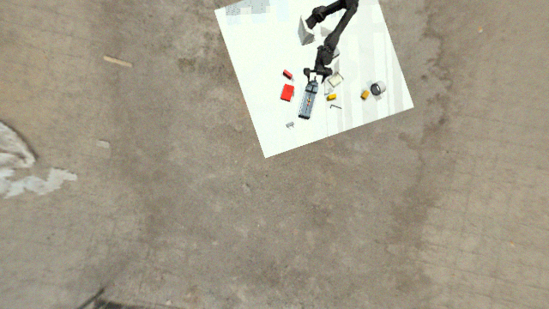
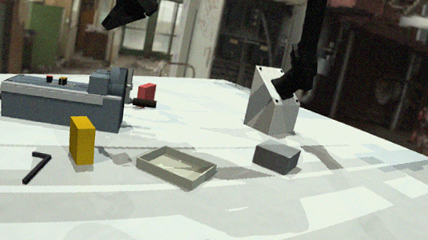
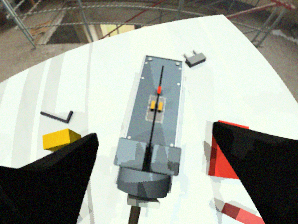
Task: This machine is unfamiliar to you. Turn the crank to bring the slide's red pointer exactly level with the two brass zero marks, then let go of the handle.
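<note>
Now: gripper tip 80 mm past the dark crank handle, 80 mm to the right of it and 140 mm above it. The rest, counted from my gripper tip: flat red block 90 mm behind, 150 mm to the right, 190 mm below; then red pointer 80 mm ahead, 70 mm to the right, 120 mm below; then yellow block 110 mm ahead, 140 mm to the left, 170 mm below.
</note>
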